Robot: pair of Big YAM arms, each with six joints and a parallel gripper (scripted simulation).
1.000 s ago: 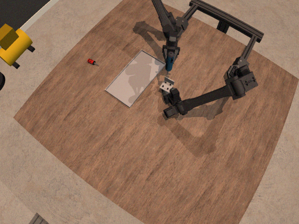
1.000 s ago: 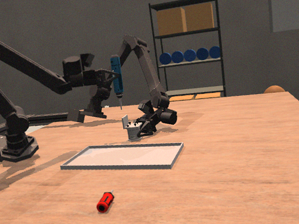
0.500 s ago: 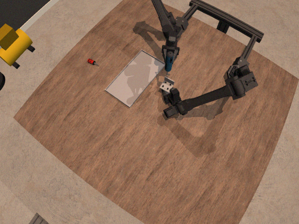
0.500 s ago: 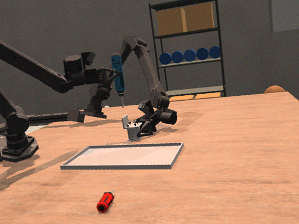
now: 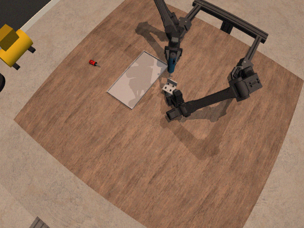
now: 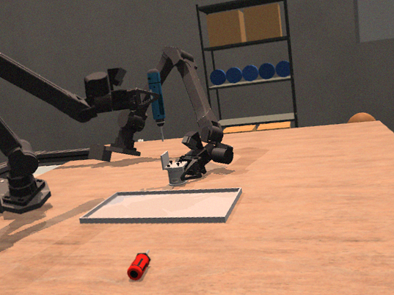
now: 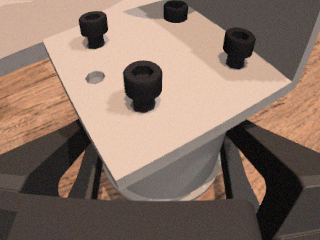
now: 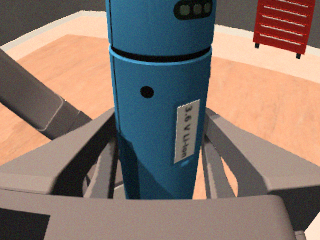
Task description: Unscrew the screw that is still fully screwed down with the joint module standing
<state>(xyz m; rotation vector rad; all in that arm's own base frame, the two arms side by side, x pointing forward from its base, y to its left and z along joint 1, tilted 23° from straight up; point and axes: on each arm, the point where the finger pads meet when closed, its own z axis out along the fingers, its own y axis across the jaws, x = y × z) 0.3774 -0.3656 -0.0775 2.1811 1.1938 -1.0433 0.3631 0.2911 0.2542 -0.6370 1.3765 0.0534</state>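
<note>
Right now my left hand is 10 mm below the joint module. Also, from my left hand: shallow grey tray: 220 mm to the right, 60 mm ahead, 20 mm below; pale l-shaped bracket: 50 mm above; red manual screwdriver: 550 mm to the right, 180 mm ahead, 10 mm below.
</note>
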